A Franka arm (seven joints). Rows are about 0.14 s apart.
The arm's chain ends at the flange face. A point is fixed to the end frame.
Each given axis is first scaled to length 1.
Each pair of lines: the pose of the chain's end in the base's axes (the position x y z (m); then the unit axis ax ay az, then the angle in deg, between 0 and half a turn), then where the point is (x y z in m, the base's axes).
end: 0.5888 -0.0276 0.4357 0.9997 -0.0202 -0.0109 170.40
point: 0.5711 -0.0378 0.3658
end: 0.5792 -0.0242 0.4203 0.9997 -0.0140 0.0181 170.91
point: 0.5656 -0.0341 0.3495
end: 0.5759 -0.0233 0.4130 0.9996 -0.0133 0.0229 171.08
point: 0.5630 -0.0330 0.3420
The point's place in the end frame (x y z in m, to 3 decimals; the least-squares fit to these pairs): -0.016 -0.001 0.071
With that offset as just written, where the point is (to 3 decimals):
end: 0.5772 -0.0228 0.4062 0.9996 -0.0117 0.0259 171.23
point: 0.565 -0.032 0.335
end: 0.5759 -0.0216 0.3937 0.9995 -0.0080 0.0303 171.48
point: 0.564 -0.031 0.322
